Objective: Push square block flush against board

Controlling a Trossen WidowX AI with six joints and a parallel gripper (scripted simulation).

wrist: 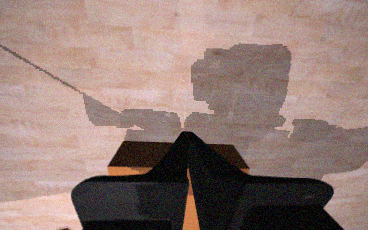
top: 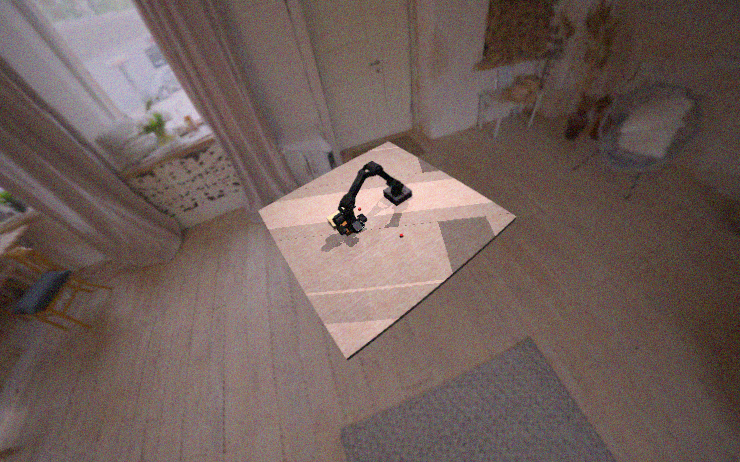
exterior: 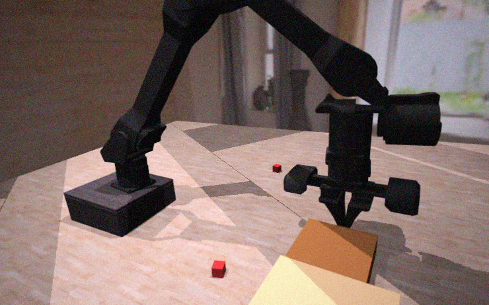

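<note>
Right now the orange square block is 70 mm to the right of my gripper tip and 10 mm above it. From my gripper tip the other things lie so: board (30 mm ahead, 170 mm to the right, 10 mm above).
</note>
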